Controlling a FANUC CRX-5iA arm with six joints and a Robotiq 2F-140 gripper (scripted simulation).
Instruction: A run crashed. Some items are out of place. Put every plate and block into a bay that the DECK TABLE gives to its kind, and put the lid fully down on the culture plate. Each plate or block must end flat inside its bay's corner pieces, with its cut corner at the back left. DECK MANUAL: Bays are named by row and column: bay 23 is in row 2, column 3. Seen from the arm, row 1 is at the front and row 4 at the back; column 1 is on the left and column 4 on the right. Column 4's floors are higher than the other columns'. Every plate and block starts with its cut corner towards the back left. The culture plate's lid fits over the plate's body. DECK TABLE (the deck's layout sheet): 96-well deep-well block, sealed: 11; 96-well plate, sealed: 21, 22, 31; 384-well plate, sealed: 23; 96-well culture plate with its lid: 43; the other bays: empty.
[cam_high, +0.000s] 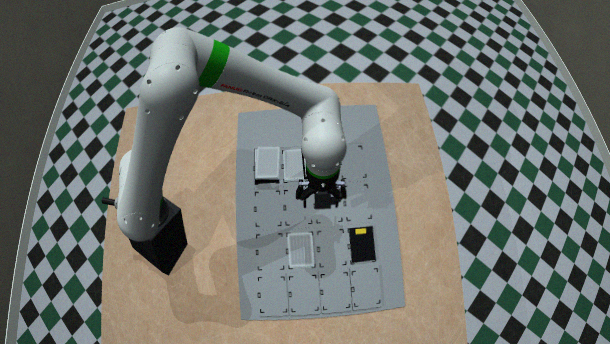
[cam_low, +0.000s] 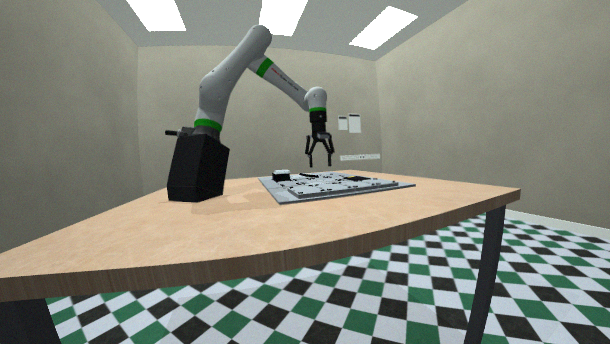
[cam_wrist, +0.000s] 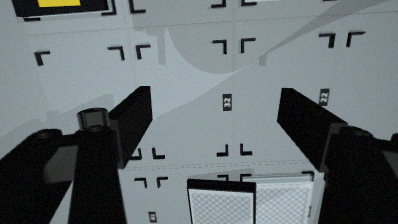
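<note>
Now: hand 210 mm past the deep-well block, 160 mm to the right of it and 80 mm above it. From my hand the other things lie so: bay label 32: 20 mm behind, 20 mm to the left, 100 mm below; then fine-welled plate: 60 mm behind, 150 mm to the right, 90 mm below; then bay label reading 33: 140 mm to the right, 100 mm below.
</note>
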